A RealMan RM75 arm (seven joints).
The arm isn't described. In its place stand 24 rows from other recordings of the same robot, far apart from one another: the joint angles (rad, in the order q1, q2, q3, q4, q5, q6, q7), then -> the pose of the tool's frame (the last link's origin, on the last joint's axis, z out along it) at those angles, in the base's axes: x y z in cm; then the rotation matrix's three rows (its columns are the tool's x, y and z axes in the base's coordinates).
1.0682, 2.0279, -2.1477, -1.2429, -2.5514, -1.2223, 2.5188 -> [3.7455 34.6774 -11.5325], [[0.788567 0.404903 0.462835], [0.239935 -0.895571 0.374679], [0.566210 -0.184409 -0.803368]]
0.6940, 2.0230, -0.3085, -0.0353, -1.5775, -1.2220, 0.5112 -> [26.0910 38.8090 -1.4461], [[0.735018 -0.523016 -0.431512], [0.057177 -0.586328 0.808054], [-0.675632 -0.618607 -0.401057]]
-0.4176, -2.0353, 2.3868, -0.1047, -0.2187, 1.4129, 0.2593 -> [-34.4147 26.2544 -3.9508], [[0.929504 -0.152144 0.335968], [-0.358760 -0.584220 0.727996], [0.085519 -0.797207 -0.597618]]
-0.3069, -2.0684, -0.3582, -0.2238, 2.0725, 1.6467, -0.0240 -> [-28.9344 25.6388 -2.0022], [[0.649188 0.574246 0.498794], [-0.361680 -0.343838 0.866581], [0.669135 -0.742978 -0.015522]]
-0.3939, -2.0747, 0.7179, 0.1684, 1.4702, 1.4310, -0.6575 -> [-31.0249 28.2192 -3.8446], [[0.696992 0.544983 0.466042], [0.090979 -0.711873 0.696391], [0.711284 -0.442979 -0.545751]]
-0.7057, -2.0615, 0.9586, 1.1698, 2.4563, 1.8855, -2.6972 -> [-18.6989 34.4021 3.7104], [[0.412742 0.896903 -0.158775], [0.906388 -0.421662 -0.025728], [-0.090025 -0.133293 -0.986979]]
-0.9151, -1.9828, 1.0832, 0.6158, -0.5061, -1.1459, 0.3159 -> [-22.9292 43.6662 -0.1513], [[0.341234 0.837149 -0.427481], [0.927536 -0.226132 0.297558], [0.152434 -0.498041 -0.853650]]
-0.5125, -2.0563, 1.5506, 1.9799, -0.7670, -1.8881, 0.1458 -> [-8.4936 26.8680 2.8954], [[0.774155 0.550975 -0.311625], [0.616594 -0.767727 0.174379], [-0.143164 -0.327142 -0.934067]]
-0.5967, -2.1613, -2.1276, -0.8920, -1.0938, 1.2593, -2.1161 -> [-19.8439 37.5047 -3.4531], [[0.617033 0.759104 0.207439], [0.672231 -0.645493 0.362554], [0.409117 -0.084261 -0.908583]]
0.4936, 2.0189, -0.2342, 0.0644, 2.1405, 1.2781, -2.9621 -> [35.7589 33.5919 4.5339], [[0.714182 -0.697528 -0.058296], [0.130775 0.051151 0.990092], [-0.687635 -0.714729 0.127751]]
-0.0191, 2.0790, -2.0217, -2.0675, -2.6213, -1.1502, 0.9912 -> [11.3521 23.1011 -3.2577], [[0.229623 0.968892 0.092310], [0.851364 -0.245916 0.463363], [0.471649 -0.027809 -0.881348]]
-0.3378, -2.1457, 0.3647, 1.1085, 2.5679, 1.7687, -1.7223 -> [-35.2783 24.1277 6.2617], [[0.597023 0.800274 -0.055892], [0.764698 -0.546654 0.341184], [0.242487 -0.246436 -0.938333]]
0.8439, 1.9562, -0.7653, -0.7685, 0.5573, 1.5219, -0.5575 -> [23.0531 40.7539 4.7038], [[0.338897 -0.918757 0.202568], [-0.932600 -0.299651 0.201162], [-0.124119 -0.257088 -0.958384]]
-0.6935, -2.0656, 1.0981, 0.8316, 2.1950, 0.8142, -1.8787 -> [-21.6985 44.7188 0.7011], [[0.894741 0.440588 -0.072949], [0.372597 -0.646425 0.665812], [0.246193 -0.622910 -0.742545]]
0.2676, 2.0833, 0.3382, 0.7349, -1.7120, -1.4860, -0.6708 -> [24.1664 26.1622 -5.2956], [[0.804836 -0.557571 -0.203355], [0.262575 0.027239 0.964527], [-0.532253 -0.829682 0.168327]]
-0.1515, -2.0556, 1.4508, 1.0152, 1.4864, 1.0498, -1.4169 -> [-26.3672 30.1241 -2.7258], [[0.833138 0.477361 0.279300], [0.283491 -0.802210 0.525444], [0.474884 -0.358588 -0.803679]]
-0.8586, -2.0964, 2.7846, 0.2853, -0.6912, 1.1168, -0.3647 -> [-12.9310 36.0329 -12.0292], [[0.701543 0.260334 0.663373], [-0.125152 -0.871407 0.474327], [0.701552 -0.415783 -0.578748]]
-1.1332, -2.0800, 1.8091, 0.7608, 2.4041, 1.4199, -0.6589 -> [-10.7457 36.7608 -9.9914], [[0.002235 -0.775207 -0.631704], [-0.999986 -0.004724 0.002259], [-0.004735 0.631690 -0.775207]]
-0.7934, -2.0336, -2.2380, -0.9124, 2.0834, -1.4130, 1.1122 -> [-14.7745 41.7741 2.9169], [[0.806770 0.545311 0.227503], [0.460816 -0.821684 0.335386], [0.369825 -0.165743 -0.914198]]
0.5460, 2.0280, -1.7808, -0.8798, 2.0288, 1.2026, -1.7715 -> [11.7202 31.6054 -7.6535], [[0.789174 -0.116995 -0.602923], [-0.110630 -0.992710 0.047828], [-0.604124 0.028957 -0.796364]]
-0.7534, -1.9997, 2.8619, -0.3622, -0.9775, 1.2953, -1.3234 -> [-28.4254 41.2022 6.8410], [[0.364801 0.859505 0.358010], [0.205209 -0.449274 0.869507], [0.908190 -0.243730 -0.340274]]
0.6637, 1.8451, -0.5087, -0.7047, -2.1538, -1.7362, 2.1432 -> [25.7073 37.0295 11.4779], [[0.452710 -0.840450 -0.297820], [-0.763010 -0.537974 0.358329], [-0.461377 0.065021 -0.884818]]
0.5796, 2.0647, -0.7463, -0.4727, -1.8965, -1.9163, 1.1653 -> [21.9893 28.4831 -1.2506], [[0.714159 -0.141019 -0.685631], [-0.202196 -0.979302 -0.009189], [-0.670144 0.145195 -0.727891]]
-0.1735, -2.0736, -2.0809, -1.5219, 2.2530, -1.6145, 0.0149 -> [-26.8211 27.8701 6.8448], [[-0.115183 0.982173 -0.148558], [0.924954 0.160579 0.344492], [0.362206 -0.097730 -0.926961]]
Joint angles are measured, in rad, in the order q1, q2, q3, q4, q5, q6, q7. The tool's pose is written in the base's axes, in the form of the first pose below.
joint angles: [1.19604, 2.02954, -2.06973, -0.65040, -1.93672, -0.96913, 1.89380]
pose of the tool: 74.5, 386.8, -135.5, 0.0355, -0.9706, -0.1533, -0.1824
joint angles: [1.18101, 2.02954, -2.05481, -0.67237, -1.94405, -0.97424, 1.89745]
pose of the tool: 73.2, 385.1, -135.1, 0.0354, -0.9724, -0.1508, -0.1744
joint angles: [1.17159, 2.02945, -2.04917, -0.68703, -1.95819, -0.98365, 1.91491]
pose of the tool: 74.0, 383.6, -134.5, 0.0348, -0.9731, -0.1453, -0.1752
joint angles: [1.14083, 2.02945, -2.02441, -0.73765, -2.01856, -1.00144, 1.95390]
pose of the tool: 75.0, 382.1, -131.6, 0.0412, -0.9732, -0.1403, -0.1776
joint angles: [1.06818, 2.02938, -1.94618, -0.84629, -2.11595, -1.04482, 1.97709]
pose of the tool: 74.7, 380.5, -121.3, 0.0544, -0.9748, -0.1381, -0.1664
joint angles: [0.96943, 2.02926, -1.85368, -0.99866, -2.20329, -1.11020, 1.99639]
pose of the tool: 73.7, 377.0, -103.7, 0.0716, -0.9780, -0.1312, -0.1454
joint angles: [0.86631, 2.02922, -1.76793, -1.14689, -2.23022, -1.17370, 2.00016]
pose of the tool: 73.7, 371.0, -82.9, 0.0864, -0.9833, -0.1152, -0.1113
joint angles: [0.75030, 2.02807, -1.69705, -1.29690, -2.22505, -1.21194, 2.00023]
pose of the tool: 77.1, 363.5, -59.6, 0.1097, -0.9868, -0.0963, -0.0696
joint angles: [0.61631, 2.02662, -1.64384, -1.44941, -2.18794, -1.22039, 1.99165]
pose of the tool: 83.2, 352.2, -35.3, 0.1404, -0.9868, -0.0781, -0.0202
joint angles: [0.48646, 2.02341, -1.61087, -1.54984, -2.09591, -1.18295, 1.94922]
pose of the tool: 91.7, 340.6, -16.2, 0.1696, -0.9829, -0.0603, 0.0390
